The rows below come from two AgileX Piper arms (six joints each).
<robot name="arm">
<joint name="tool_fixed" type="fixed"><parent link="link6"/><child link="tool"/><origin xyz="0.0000 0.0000 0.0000" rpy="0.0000 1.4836 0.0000"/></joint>
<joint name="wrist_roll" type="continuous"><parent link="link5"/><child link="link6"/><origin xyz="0.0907 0.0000 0.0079" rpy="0.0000 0.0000 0.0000"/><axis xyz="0.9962 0 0.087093"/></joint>
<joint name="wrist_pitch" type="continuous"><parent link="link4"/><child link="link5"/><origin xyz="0.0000 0.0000 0.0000" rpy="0.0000 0.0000 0.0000"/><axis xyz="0 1 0"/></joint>
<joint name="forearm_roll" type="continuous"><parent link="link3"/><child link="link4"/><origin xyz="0.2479 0.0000 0.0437" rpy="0.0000 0.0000 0.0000"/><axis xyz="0.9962 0 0.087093"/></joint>
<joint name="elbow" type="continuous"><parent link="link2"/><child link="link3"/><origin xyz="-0.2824 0.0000 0.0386" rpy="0.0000 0.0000 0.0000"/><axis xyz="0 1 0"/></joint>
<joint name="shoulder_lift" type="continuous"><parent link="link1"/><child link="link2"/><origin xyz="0.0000 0.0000 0.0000" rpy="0.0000 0.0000 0.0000"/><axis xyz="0 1 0"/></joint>
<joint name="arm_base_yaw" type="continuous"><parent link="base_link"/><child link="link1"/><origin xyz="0.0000 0.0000 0.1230" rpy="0.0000 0.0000 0.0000"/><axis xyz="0 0 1"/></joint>
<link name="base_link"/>
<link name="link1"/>
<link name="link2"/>
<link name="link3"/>
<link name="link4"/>
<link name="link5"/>
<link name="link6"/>
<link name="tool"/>
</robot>
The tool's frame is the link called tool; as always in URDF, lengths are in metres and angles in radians. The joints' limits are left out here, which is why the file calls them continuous.
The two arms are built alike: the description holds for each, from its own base.
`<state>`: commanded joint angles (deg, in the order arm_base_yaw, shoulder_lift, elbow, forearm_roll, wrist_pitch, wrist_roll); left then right.
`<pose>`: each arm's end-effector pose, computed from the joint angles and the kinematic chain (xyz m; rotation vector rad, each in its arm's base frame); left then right.
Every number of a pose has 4 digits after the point. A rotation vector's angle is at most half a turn.
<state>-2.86 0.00 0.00 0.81 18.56 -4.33 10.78 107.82 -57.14 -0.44 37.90 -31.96</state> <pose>0.0540 -0.0023 0.1839 -0.0143 1.8081 -0.0757 0.3186 0.0602 0.1255 -1.1131 2.8205 -0.0388</pose>
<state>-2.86 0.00 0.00 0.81 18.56 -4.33 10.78 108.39 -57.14 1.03 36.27 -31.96</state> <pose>0.0540 -0.0023 0.1839 -0.0143 1.8081 -0.0757 0.3208 0.0621 0.1226 -1.0779 2.8116 -0.0190</pose>
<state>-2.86 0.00 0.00 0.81 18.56 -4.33 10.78 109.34 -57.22 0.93 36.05 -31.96</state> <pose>0.0540 -0.0023 0.1839 -0.0143 1.8081 -0.0757 0.3215 0.0621 0.1174 -1.0837 2.8216 -0.0178</pose>
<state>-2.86 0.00 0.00 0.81 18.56 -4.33 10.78 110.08 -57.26 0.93 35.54 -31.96</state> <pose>0.0540 -0.0023 0.1839 -0.0143 1.8081 -0.0757 0.3224 0.0623 0.1134 -1.0847 2.8247 -0.0171</pose>
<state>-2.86 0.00 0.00 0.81 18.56 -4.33 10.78 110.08 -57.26 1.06 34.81 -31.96</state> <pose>0.0540 -0.0023 0.1839 -0.0143 1.8081 -0.0757 0.3235 0.0626 0.1136 -1.0775 2.8138 -0.0186</pose>
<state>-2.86 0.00 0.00 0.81 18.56 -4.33 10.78 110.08 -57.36 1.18 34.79 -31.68</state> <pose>0.0540 -0.0023 0.1839 -0.0143 1.8081 -0.0757 0.3240 0.0628 0.1139 -1.0675 2.8151 -0.0167</pose>
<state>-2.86 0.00 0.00 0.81 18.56 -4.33 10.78 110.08 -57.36 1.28 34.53 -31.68</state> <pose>0.0540 -0.0023 0.1839 -0.0143 1.8081 -0.0757 0.3243 0.0629 0.1140 -1.0639 2.8115 -0.0164</pose>
